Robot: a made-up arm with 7 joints.
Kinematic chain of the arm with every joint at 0, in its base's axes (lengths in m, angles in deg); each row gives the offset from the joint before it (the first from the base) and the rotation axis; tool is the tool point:
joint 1: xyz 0 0.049 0 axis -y
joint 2: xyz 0 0.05 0 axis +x
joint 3: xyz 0 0 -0.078 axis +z
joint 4: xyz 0 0 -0.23 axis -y
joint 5: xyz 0 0 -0.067 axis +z
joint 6: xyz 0 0 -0.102 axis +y
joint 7: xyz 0 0 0 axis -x
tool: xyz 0 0 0
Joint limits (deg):
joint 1: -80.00..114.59
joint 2: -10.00..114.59
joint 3: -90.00..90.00
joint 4: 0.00..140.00
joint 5: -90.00..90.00
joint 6: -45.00..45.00
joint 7: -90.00..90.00
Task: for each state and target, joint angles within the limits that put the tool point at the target. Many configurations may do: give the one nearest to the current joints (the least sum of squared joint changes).
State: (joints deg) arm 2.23 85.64 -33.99 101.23 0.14 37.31 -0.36
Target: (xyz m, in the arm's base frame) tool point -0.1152 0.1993 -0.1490
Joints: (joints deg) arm -50.95 58.37 -67.38 138.44 0.14 37.31 -0.36
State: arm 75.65 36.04 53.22 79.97 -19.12 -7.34 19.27
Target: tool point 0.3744 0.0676 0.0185
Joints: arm 66.86 -10.00 9.55 80.00 -19.12 -7.34 19.27
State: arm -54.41 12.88 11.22 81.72 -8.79 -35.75 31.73
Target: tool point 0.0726 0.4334 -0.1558
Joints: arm -32.82 61.18 29.11 80.08 -8.79 -35.75 31.73
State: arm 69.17 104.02 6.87 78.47 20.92 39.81 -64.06
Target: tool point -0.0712 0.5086 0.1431
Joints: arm 77.41 101.55 7.62 47.83 20.92 39.81 -64.06
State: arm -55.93 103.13 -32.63 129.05 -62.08 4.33 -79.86
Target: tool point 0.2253 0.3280 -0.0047
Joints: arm -46.77 114.59 17.94 101.19 -62.08 4.33 -79.86
